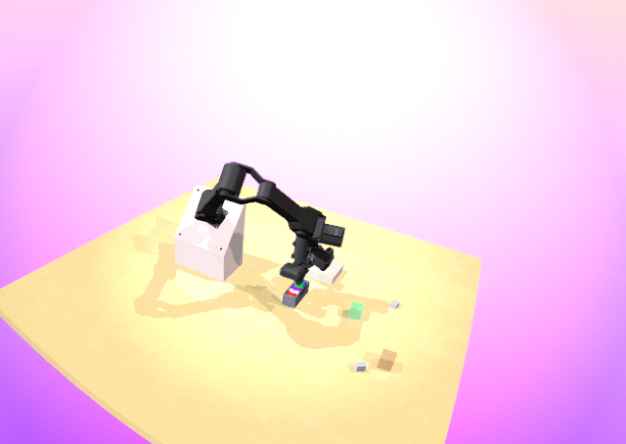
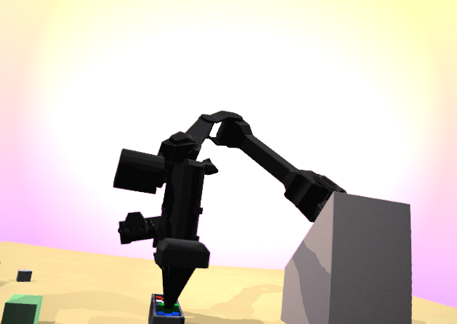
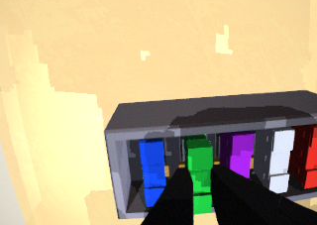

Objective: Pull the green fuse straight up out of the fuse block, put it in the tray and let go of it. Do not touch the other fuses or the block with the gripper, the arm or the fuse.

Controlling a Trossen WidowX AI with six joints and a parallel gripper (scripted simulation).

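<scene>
My gripper tip is 2 cm to the right of the blue fuse and 2 cm above it. The rest, counted from my gripper tip: green fuse 1 cm below; purple fuse 2 cm to the right, 2 cm below; white fuse 3 cm to the right, 2 cm below.
</scene>
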